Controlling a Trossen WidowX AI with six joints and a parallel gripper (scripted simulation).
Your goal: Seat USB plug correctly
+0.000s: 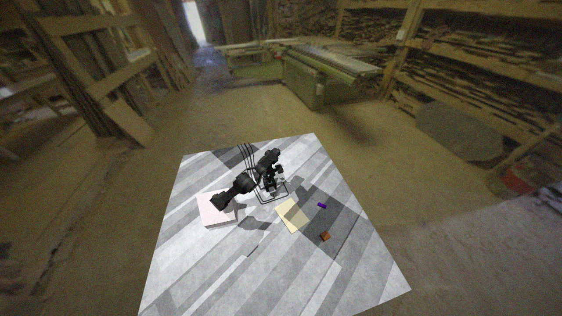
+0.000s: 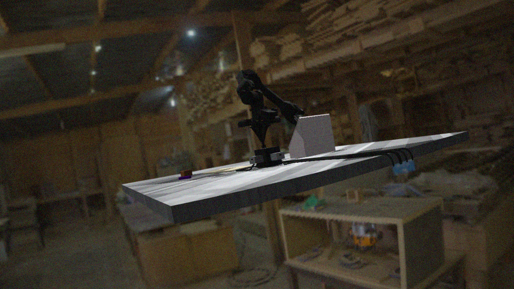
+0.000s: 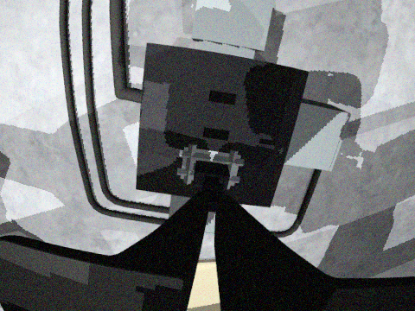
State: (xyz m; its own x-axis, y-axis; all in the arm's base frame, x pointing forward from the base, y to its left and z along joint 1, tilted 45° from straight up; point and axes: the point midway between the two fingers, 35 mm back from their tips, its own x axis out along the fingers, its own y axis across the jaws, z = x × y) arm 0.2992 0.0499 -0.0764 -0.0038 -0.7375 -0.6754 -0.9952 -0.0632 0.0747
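My gripper tip is now 20 mm above the USB plug. From my gripper tip the other things lie so: cream sheet 80 mm ahead, 220 mm to the right, 100 mm below; then purple piece 300 mm ahead, 220 mm to the right, 100 mm below; then orange block 230 mm ahead, 400 mm to the right, 90 mm below.
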